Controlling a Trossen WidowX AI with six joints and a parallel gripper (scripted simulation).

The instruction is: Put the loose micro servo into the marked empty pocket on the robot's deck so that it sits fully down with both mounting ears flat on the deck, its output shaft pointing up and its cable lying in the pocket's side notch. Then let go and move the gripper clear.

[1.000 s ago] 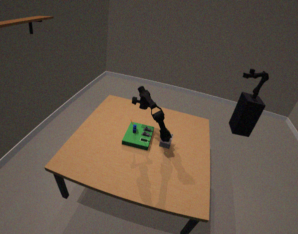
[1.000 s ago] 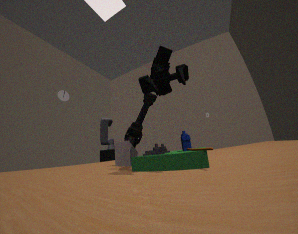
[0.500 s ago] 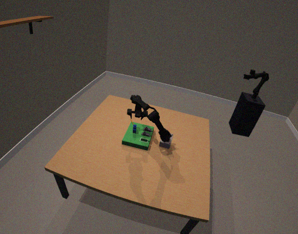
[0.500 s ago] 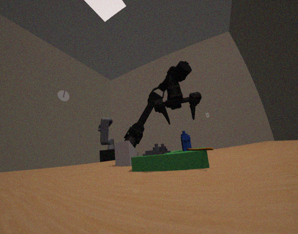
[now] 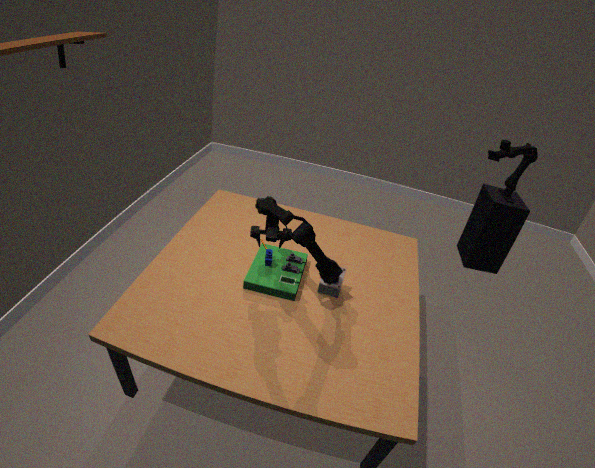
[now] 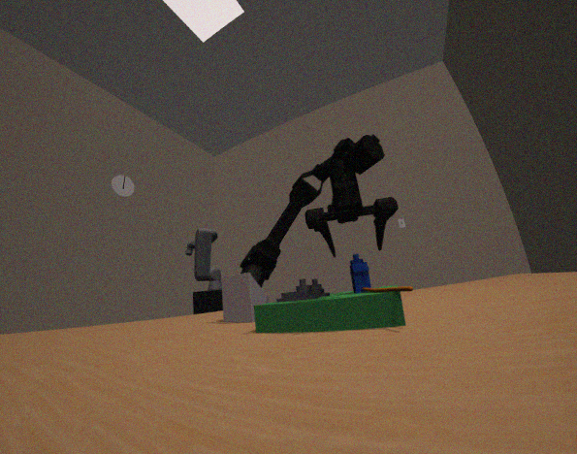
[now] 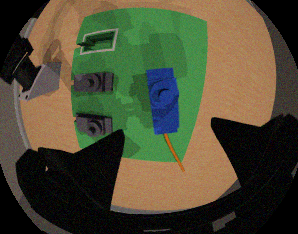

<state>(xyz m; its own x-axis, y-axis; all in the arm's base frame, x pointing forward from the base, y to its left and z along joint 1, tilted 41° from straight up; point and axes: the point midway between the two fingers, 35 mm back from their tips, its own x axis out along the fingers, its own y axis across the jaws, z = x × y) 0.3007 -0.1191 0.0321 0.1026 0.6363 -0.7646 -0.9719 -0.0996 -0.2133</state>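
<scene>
Right now the green deck is 1 cm behind my gripper tip, 3 cm to the left of it and 10 cm below it.
</scene>
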